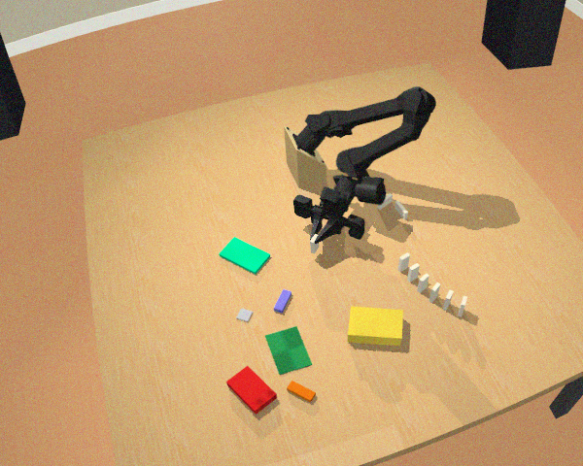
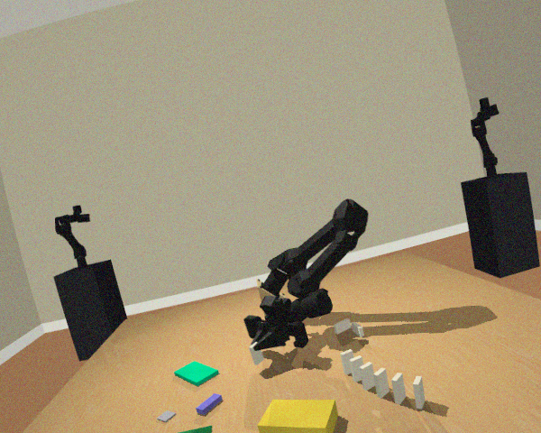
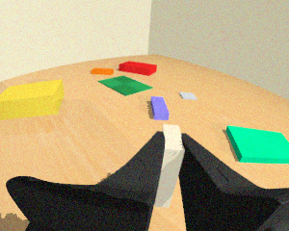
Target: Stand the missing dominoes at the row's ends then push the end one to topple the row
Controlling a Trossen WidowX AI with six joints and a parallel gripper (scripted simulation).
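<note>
The purple block is 110 mm ahead of my gripper tip, 100 mm to the right of it and 60 mm below it. The rest, counted from my gripper tip: grey tile (120 mm ahead, 200 mm to the right, 60 mm below); bright green plate (50 mm behind, 160 mm to the right, 60 mm below); yellow block (240 mm ahead, 80 mm to the left, 50 mm below).
</note>
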